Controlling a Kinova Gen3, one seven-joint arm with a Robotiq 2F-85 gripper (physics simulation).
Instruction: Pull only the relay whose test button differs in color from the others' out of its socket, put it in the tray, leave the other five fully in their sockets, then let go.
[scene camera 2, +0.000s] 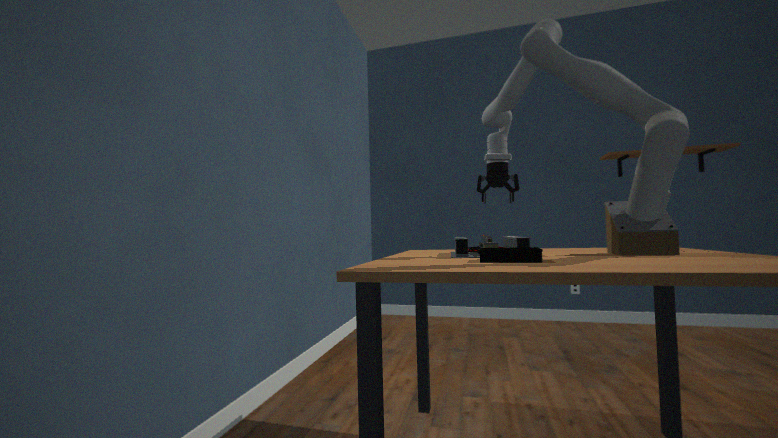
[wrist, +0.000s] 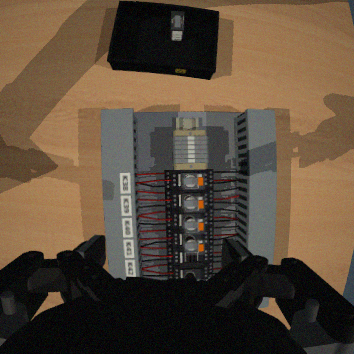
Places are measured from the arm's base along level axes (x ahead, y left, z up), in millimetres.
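Pixels of known places: gripper, fingertip midpoint: (scene camera 2: 497, 203) (wrist: 163, 250); arm's base, origin of the base link: (scene camera 2: 642, 212).
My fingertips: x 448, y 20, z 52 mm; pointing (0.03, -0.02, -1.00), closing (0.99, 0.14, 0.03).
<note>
For each thing: its top centre in the pictures, then the offset to it from my fingertips. "pt": a spot on its surface instead.
- relay, middle of its top: (wrist: 177, 20) dx -29, dy +292, dz -156 mm
- black tray, middle of its top: (wrist: 164, 31) (scene camera 2: 509, 248) dx -43, dy +264, dz -152 mm
- socket, surface spot: (wrist: 194, 258) pt dx +61, dy -72, dz -160 mm
- terminal block, middle of its top: (wrist: 190, 151) dx +24, dy +86, dz -140 mm
- black block, middle of its top: (wrist: 262, 216) (scene camera 2: 460, 237) dx +137, dy +14, dz -124 mm
In the wrist view a relay (wrist: 177, 25) with a clear case lies on its side in the black tray (wrist: 140, 42) (scene camera 2: 510, 255); its test button does not show. Below the tray, a row of sockets runs down the panel. Four relays with orange test buttons, the first (wrist: 191, 181), second (wrist: 191, 202), third (wrist: 191, 223) and fourth (wrist: 191, 244), sit in it. Under them a socket (wrist: 194, 258) stands empty. Another dark relay or socket shows partly below, mostly hidden by the gripper. My gripper (scene camera 2: 497, 199) (wrist: 163, 250) is open and empty, high above the panel.
Grey wire ducts, left (wrist: 117, 150) and right (wrist: 261, 175), flank the sockets, with red and black wires between. A terminal block (wrist: 191, 150) stands at the row's tray end. In the scene view a black block (scene camera 2: 461, 245) stands left of the tray on the table (scene camera 2: 435, 276).
</note>
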